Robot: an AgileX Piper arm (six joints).
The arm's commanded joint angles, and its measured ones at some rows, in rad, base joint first. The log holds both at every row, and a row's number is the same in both.
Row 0, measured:
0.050, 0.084, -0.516, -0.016, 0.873, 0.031
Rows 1 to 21, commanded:
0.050, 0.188, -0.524, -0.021, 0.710, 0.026
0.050, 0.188, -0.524, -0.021, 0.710, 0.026
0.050, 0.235, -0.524, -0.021, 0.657, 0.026
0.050, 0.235, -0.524, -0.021, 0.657, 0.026
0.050, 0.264, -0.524, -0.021, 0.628, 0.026
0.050, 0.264, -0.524, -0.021, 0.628, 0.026
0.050, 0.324, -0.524, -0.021, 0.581, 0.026
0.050, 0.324, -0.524, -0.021, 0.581, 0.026
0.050, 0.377, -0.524, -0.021, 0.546, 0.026
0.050, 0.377, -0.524, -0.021, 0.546, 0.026
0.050, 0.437, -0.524, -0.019, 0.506, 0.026
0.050, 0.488, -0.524, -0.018, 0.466, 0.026
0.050, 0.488, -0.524, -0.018, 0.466, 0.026
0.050, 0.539, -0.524, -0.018, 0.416, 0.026
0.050, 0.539, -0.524, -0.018, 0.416, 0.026
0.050, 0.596, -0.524, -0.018, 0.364, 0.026
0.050, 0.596, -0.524, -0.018, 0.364, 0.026
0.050, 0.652, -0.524, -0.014, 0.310, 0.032
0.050, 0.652, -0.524, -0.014, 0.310, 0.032
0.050, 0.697, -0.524, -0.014, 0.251, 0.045
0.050, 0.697, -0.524, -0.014, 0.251, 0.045
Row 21, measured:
0.050, 0.639, -0.516, -0.015, 0.335, 0.034
